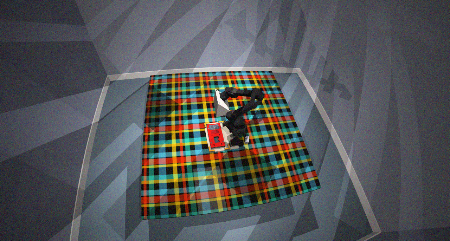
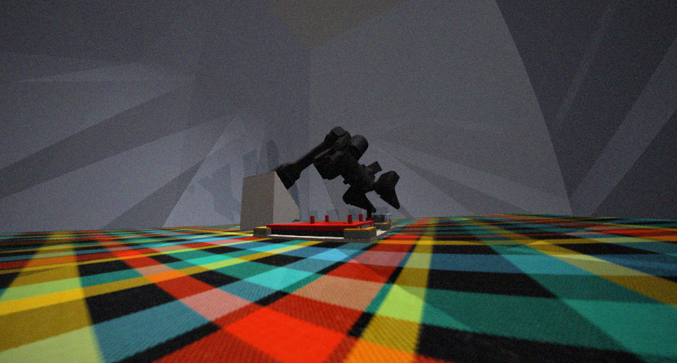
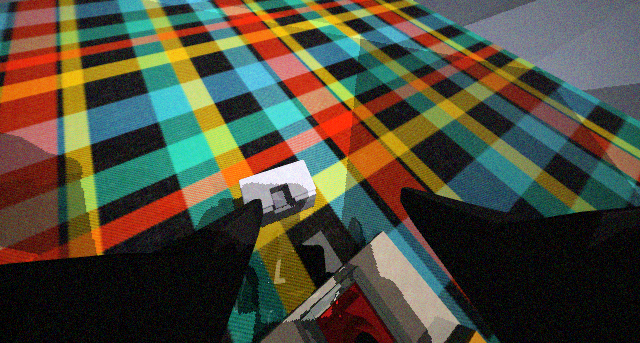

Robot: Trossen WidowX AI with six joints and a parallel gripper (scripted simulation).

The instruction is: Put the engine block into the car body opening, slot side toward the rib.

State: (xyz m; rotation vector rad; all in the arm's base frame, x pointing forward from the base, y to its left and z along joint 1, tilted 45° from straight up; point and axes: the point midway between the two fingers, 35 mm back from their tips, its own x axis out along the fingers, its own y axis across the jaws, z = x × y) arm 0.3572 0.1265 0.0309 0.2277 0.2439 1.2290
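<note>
The engine block is 30 mm to the left of my gripper tip, 30 mm behind it and 20 mm below it.
</note>
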